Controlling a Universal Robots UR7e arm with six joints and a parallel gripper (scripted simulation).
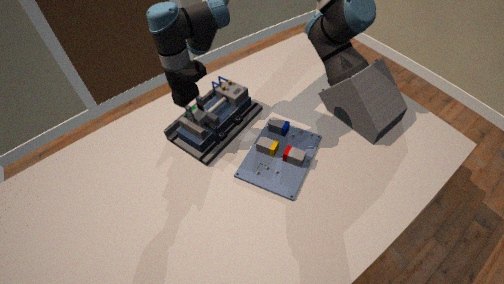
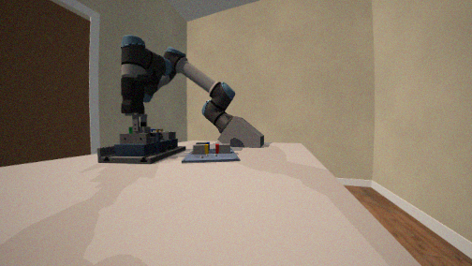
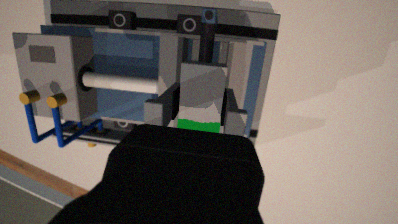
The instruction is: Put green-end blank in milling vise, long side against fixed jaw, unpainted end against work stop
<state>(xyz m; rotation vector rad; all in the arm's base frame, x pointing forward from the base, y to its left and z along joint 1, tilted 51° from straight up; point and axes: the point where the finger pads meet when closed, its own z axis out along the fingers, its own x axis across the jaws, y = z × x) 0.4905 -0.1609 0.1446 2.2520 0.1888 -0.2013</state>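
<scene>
My hand is 2 cm above the green-end blank. Also, from my hand: fixed jaw: 4 cm below, 3 cm ahead, 1 cm to the left; yellow-ended blank: 19 cm to the left, 12 cm behind, 9 cm below; dark work stop rod: 5 cm to the left, 3 cm below, 1 cm behind.
</scene>
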